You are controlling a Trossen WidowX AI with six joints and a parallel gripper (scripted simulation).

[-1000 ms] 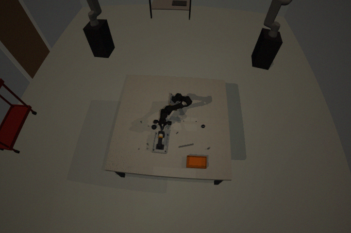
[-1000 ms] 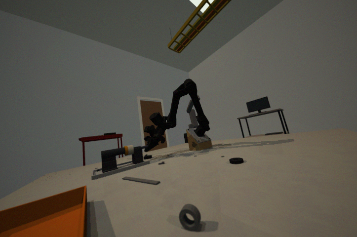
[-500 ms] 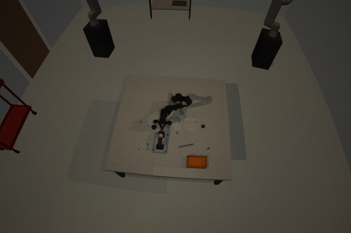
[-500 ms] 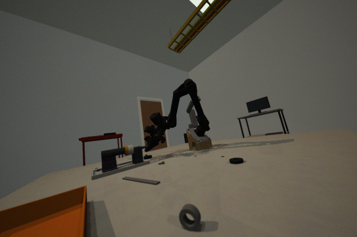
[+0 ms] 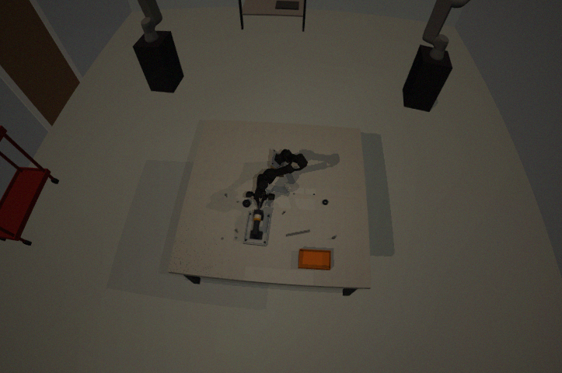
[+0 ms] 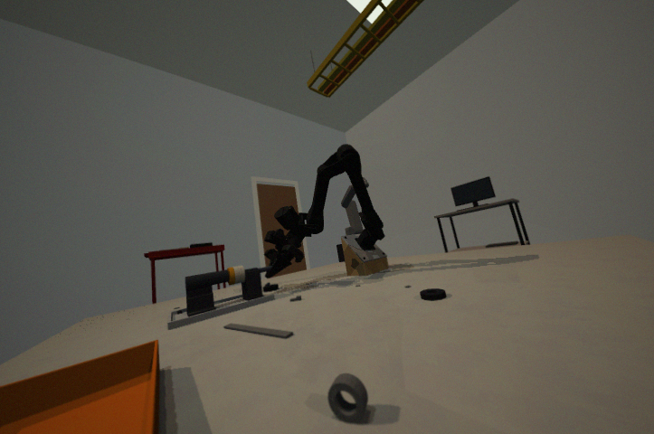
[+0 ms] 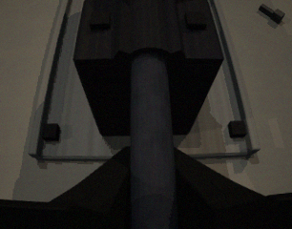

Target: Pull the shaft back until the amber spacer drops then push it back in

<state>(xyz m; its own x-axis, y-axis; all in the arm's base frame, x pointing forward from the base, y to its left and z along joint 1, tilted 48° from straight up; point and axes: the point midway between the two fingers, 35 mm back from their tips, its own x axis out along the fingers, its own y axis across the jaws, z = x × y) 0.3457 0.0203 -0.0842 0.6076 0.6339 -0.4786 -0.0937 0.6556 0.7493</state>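
The shaft is 40 mm ahead of my gripper tip and 20 mm above it. The rest, counted from my gripper tip: amber spacer (100 mm ahead, 20 mm above, 10 mm to the left); then pale spacer (80 mm ahead, 20 mm above, 10 mm to the left); then white spacer (90 mm ahead, 20 mm above, 10 mm to the left).
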